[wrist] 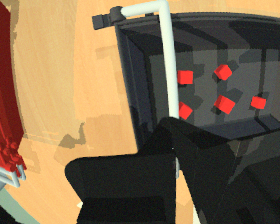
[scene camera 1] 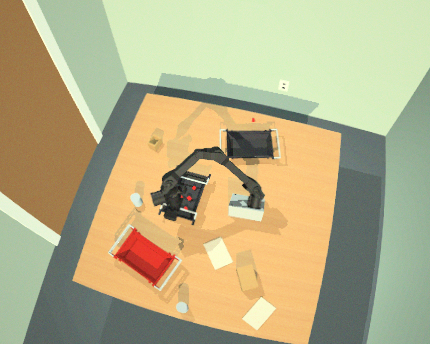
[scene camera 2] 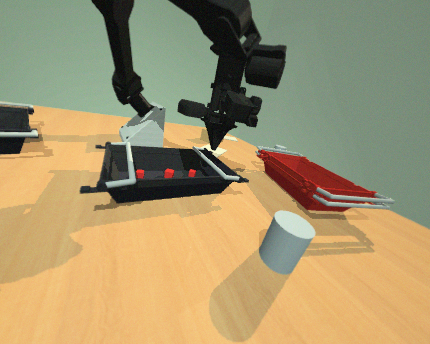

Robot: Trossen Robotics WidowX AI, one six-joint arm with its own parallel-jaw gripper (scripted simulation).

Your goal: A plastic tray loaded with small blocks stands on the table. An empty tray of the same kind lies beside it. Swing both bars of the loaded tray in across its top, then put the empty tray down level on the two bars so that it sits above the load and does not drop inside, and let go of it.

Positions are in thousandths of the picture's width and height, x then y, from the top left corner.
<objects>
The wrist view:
my gripper: 598,547
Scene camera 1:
black tray: 559,420
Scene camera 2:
my gripper: 497,438
</objects>
